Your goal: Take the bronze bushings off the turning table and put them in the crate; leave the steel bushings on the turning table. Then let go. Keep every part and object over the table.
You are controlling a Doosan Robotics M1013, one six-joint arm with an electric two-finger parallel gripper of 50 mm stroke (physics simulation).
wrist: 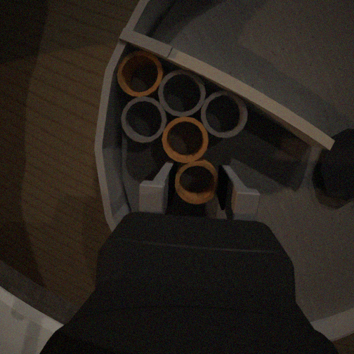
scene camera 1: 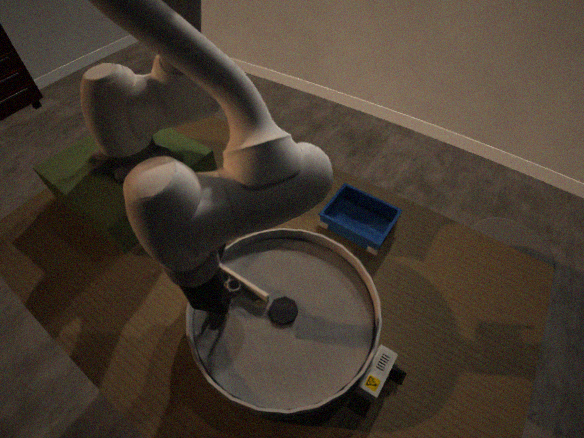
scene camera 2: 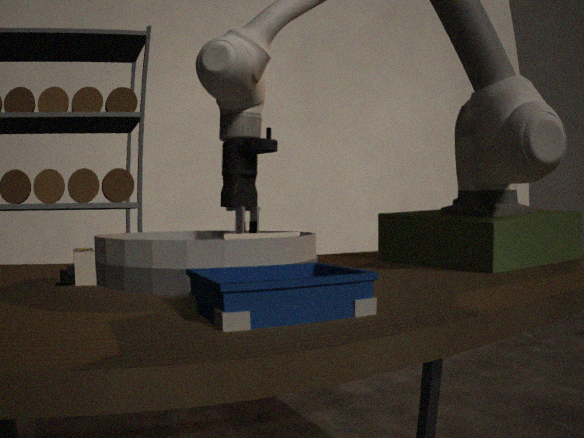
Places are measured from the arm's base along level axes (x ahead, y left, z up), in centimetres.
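Pixels of known places: gripper, fingertip midpoint: (scene camera 1: 221, 304); arm's base at its link origin: (scene camera 1: 131, 155) (scene camera 2: 488, 213).
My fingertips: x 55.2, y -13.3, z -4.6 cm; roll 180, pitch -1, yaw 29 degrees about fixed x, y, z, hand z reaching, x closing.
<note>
Ahead of a thing's pixels: the offset from my fingertips to its top centre. "spot": to the spot under its first point.
My gripper (wrist: 196, 177) is down inside the rim of the turning table (scene camera 1: 325, 280) (scene camera 2: 165, 252) (wrist: 280, 240), shut on a bronze bushing (wrist: 215, 186). A second bronze bushing (wrist: 166, 139) stands upright just beyond the held one, close against it. A third bronze bushing (wrist: 122, 75) stands in the corner between the rim and the cream bar. Three steel bushings (wrist: 161, 93) (wrist: 124, 119) (wrist: 244, 116) stand among them. The blue crate @[dx +8.6, dy +44.1, dz -1.9 cm] (scene camera 1: 360, 215) (scene camera 2: 300, 300) is beside the turning table; no bushing shows in it in scene camera 1.
A cream bar @[spot: dx +1.0, dy +6.7, dz +1.2 cm] (scene camera 1: 245, 283) (wrist: 250, 92) runs from the rim toward the dark hub @[dx +11.1, dy +8.2, dz -0.8 cm] (scene camera 1: 283, 311) (wrist: 340, 170). A white box with a yellow label @[spot: dx +34.5, dy +10.3, dz -1.0 cm] (scene camera 1: 379, 371) (scene camera 2: 85, 267) stands by the rim. The green robot base block (scene camera 1: 75, 185) (scene camera 2: 435, 242) is on the table.
</note>
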